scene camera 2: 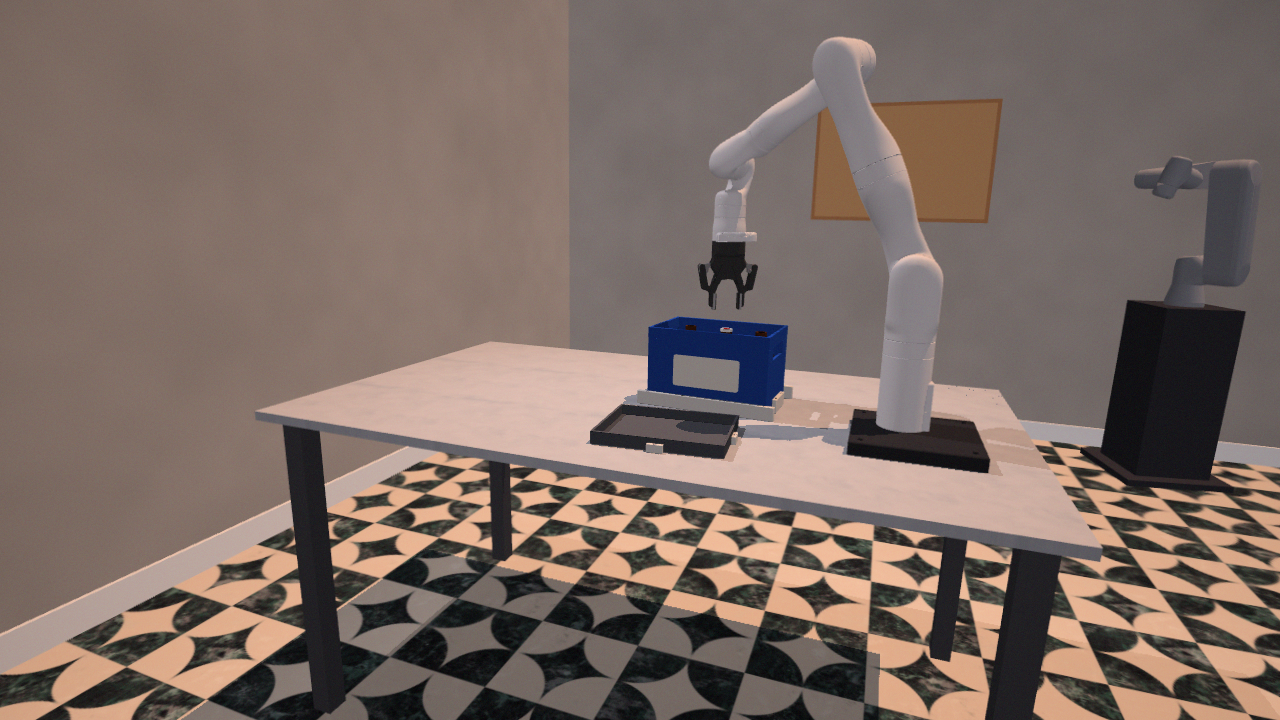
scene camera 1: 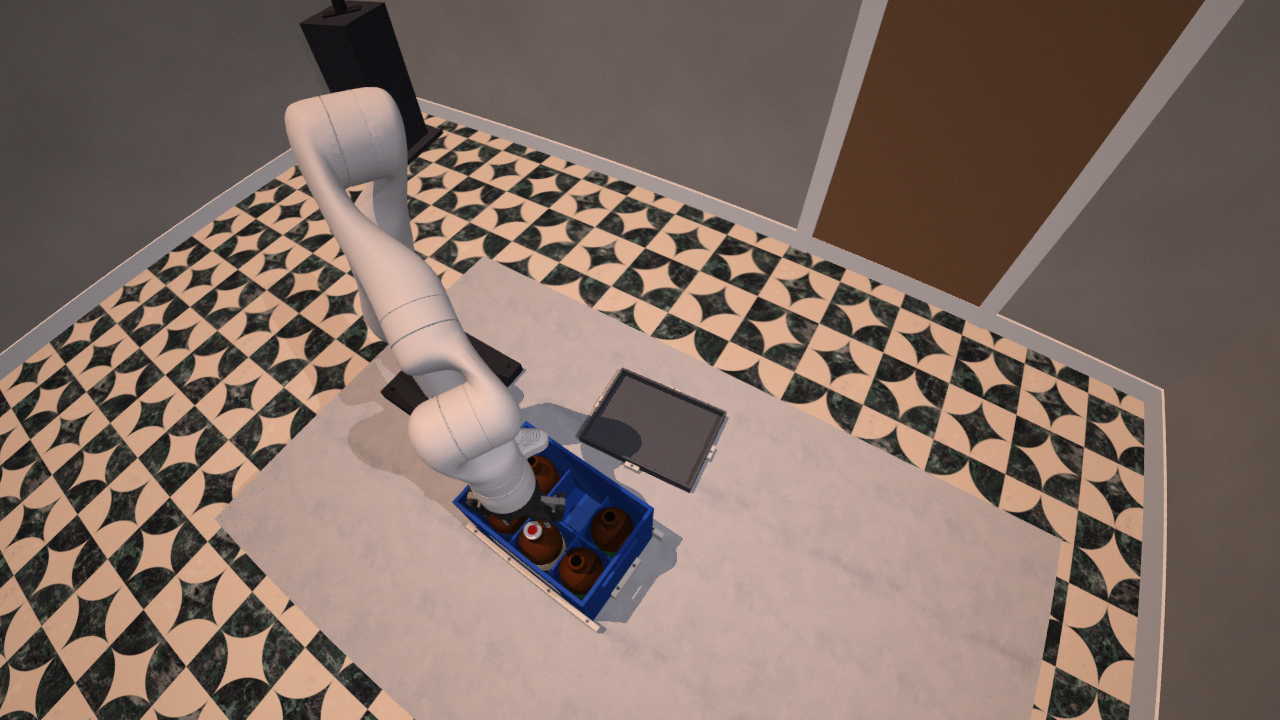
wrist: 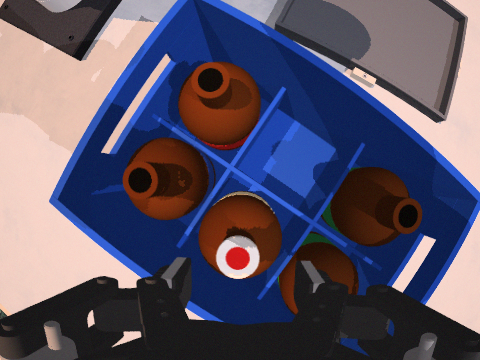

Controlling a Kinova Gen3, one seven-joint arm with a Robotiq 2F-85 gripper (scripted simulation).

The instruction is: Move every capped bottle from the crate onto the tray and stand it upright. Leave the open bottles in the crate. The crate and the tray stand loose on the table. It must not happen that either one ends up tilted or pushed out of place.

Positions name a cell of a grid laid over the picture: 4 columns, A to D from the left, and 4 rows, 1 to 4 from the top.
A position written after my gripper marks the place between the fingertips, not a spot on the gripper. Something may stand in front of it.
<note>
I see my gripper (scene camera 2: C2), a dark tray (scene camera 1: C3) and a brown capped bottle (scene camera 1: B4).
The dark tray also shows in scene camera 2 (scene camera 2: C3) and in the wrist view (wrist: D1). The brown capped bottle is seen too in the wrist view (wrist: B3). My gripper is seen too in scene camera 1 (scene camera 1: B3) and in the wrist view (wrist: C4).
</note>
